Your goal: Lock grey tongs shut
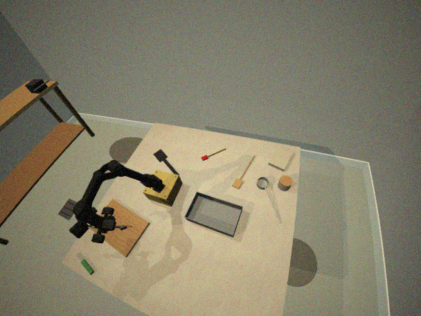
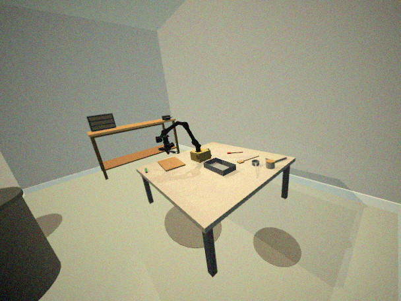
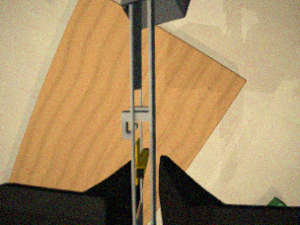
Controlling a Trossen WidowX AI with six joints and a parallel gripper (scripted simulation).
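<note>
The wooden board is 15 cm below my gripper tip, 9 cm behind it and 3 cm to the left of it. Round my gripper tip: yellow slider: 4 cm above, 2 cm ahead, 1 cm to the left; then green-handled tool: 27 cm to the right, 15 cm below, 13 cm behind; then roasting tin: 43 cm ahead, 39 cm to the left, 13 cm below.
</note>
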